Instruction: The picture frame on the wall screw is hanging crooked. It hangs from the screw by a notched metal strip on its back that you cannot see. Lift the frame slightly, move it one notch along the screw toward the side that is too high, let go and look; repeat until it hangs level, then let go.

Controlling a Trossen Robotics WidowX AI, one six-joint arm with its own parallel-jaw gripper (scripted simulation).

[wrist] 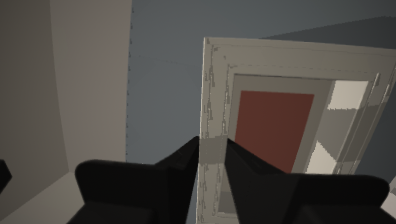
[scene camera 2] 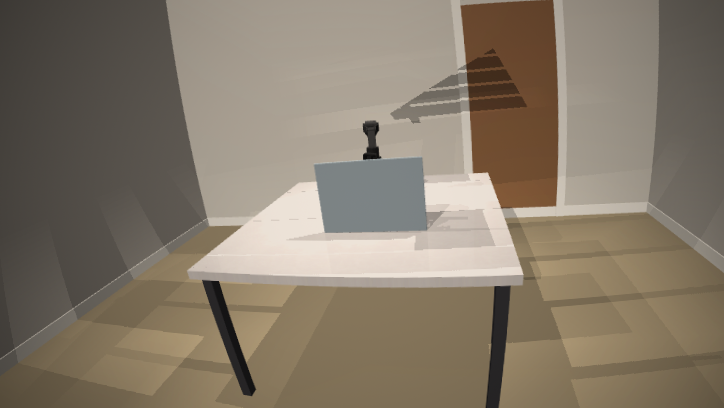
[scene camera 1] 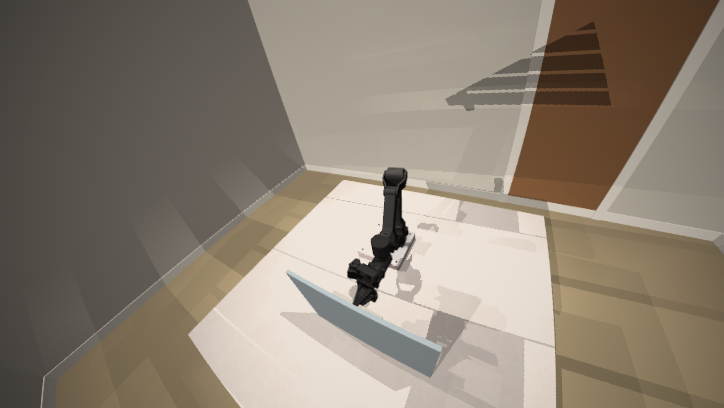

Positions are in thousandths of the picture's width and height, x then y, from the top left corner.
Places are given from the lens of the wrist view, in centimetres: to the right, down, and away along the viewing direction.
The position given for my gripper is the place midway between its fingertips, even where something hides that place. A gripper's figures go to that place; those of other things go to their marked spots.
my gripper (wrist: 534,632): 1, 3, 10
picture frame (wrist: 771,480): 9, 0, 10
wall panel (wrist: 418,270): -3, -4, 10
